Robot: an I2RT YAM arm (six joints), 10 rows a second.
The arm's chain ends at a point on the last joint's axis. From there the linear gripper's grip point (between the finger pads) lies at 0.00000 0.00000 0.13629 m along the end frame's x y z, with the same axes.
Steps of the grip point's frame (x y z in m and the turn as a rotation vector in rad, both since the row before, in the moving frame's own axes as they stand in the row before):
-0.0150, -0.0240, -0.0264, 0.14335, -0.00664, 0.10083
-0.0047, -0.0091, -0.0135, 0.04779, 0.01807, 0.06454
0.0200, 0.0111, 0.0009, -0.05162, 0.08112, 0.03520
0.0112, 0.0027, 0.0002, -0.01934, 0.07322, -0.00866
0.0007, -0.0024, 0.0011, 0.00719, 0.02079, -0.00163
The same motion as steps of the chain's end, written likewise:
-0.0151, -0.0045, -0.0250, 0.14335, -0.00664, 0.10083
-0.0074, -0.0027, -0.0133, 0.04779, 0.01807, 0.06454
0.0091, 0.0039, 0.0015, -0.05162, 0.08112, 0.03520
0.0012, 0.0001, 0.0006, -0.01934, 0.07322, -0.00866
-0.0021, -0.0014, 0.0011, 0.00719, 0.02079, -0.00163

